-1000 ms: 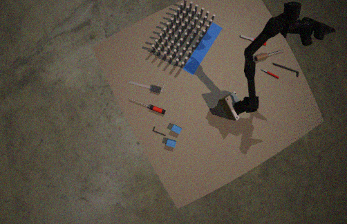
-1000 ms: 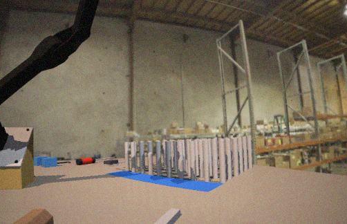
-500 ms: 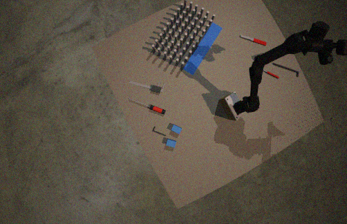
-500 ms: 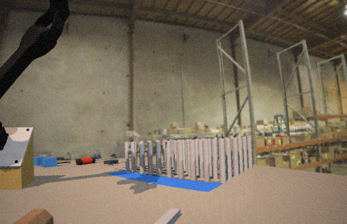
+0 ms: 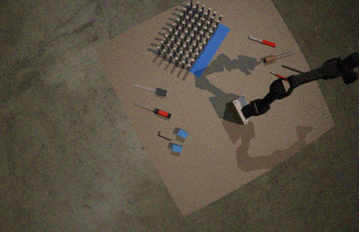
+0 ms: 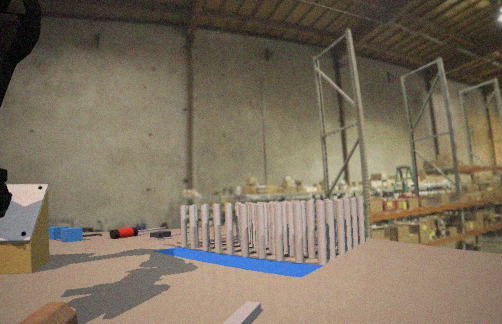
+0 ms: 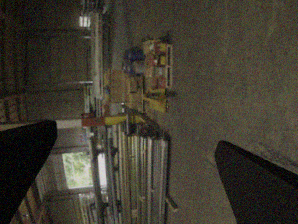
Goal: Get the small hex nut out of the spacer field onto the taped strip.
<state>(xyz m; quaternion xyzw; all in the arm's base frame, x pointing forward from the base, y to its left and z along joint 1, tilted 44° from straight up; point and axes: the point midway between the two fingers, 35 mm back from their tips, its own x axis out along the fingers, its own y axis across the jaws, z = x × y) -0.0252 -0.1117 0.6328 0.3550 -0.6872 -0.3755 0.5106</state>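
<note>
Right now the wooden-handled tool is 220 mm ahead of my gripper tip, 60 mm to the left of it and 470 mm below it. Also, from my gripper tip: blue taped strip 500 mm ahead, 500 mm to the left, 480 mm below.
</note>
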